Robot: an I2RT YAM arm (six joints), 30 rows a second.
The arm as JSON. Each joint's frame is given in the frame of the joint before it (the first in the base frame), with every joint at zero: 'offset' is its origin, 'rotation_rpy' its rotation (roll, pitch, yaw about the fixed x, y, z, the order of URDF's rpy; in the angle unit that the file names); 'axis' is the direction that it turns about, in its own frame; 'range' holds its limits. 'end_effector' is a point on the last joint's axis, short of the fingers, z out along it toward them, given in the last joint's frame.
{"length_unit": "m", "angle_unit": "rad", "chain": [
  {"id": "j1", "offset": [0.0, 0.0, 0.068], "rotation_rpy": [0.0, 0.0, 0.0], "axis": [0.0, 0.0, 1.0], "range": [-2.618, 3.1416]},
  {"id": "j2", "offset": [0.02, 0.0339, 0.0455], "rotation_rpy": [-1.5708, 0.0, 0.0], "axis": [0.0, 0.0, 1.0], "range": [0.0, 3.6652]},
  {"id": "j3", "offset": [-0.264, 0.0, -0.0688], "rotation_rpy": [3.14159, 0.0, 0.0], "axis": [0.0, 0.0, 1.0], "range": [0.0, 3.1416]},
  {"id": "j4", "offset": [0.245, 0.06, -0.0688], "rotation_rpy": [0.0, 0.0, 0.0], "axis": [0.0, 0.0, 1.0], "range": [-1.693, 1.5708]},
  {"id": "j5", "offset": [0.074, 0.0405, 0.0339], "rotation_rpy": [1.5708, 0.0, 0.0], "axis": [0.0, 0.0, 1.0], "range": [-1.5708, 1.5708]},
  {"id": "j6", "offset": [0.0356, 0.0, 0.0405], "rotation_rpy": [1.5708, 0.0, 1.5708], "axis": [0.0, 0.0, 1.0], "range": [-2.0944, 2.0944]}
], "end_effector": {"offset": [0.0, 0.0, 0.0], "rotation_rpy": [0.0, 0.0, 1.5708]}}
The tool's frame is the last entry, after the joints.
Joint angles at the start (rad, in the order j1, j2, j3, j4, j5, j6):
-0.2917, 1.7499, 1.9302, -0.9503, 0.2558, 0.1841
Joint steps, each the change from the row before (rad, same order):
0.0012, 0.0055, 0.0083, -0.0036, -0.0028, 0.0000
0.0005, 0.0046, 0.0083, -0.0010, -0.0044, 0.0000
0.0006, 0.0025, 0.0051, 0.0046, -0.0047, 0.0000
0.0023, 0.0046, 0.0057, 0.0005, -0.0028, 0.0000
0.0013, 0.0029, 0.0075, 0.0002, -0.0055, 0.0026
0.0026, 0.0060, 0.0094, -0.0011, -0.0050, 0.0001
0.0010, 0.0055, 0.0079, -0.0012, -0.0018, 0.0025
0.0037, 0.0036, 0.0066, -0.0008, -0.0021, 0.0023
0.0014, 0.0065, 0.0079, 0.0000, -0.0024, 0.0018
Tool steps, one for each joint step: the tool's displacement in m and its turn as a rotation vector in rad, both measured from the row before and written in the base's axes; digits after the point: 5 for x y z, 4 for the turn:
0.00122, 0.00021, 0.00030, 0.0021, 0.0002, 0.0032
0.00110, 0.00003, 0.00081, 0.0022, -0.0035, 0.0037
0.00102, 0.00010, 0.00101, 0.0011, -0.0078, 0.0040
0.00146, 0.00058, 0.00013, 0.0014, -0.0021, 0.0043
0.00083, 0.00047, 0.00125, 0.0039, -0.0068, 0.0036
0.00168, 0.00072, 0.00061, 0.0027, -0.0032, 0.0062
0.00134, 0.00007, 0.00033, 0.0024, -0.0025, 0.0007
0.00119, 0.00121, 0.00065, 0.0022, -0.0035, 0.0037
0.00176, 0.00014, 0.00005, 0.0023, -0.0025, 0.0020

